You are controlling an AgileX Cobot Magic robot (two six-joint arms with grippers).
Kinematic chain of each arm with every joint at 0, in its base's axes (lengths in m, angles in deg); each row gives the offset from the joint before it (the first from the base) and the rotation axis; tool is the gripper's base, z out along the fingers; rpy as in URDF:
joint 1: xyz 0 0 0.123 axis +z
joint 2: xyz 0 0 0 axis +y
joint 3: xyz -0.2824 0 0.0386 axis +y
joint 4: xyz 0.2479 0 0.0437 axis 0.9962 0 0.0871
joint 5: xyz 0 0 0 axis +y
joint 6: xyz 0.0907 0 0.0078 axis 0.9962 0 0.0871
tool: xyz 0 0 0 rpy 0 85 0
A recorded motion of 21 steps. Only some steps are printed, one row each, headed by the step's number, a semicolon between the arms.
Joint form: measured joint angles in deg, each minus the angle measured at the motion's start. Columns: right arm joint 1, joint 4, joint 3, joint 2, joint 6, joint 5; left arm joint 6, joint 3, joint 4, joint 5, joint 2, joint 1.
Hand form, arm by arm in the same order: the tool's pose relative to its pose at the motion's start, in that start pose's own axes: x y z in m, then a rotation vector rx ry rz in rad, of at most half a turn. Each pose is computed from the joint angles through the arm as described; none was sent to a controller.
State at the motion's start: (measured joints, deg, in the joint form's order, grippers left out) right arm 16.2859 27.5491 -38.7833 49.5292 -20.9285 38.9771; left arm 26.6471 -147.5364 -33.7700 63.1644 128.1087 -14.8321
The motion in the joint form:
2: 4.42 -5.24 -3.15 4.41 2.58 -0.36; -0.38 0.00 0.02 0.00 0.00 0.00
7: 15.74 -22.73 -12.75 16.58 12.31 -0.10; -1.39 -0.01 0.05 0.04 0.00 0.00
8: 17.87 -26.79 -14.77 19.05 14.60 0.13; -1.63 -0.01 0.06 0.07 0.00 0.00
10: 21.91 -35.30 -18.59 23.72 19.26 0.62; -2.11 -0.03 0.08 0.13 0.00 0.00
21: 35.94 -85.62 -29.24 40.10 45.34 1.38; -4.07 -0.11 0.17 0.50 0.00 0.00
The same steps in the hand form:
2: -0.0118 0.0059 0.0122 -0.0007 0.0486 -0.0707; 0.0000 0.0000 0.0000 -0.0003 0.0001 -0.0065
7: -0.0436 0.0286 0.0501 0.0417 0.1538 -0.2746; 0.0001 0.0000 0.0000 -0.0004 0.0008 -0.0238
8: -0.0496 0.0342 0.0585 0.0590 0.1684 -0.3184; 0.0001 0.0000 0.0000 -0.0003 0.0014 -0.0279
10: -0.0604 0.0460 0.0752 0.1014 0.1862 -0.4095; 0.0001 0.0000 -0.0001 -0.0002 0.0021 -0.0359
21: -0.0947 0.0987 0.1387 0.4080 0.0189 -0.8783; 0.0004 -0.0003 -0.0004 0.0010 0.0074 -0.0688

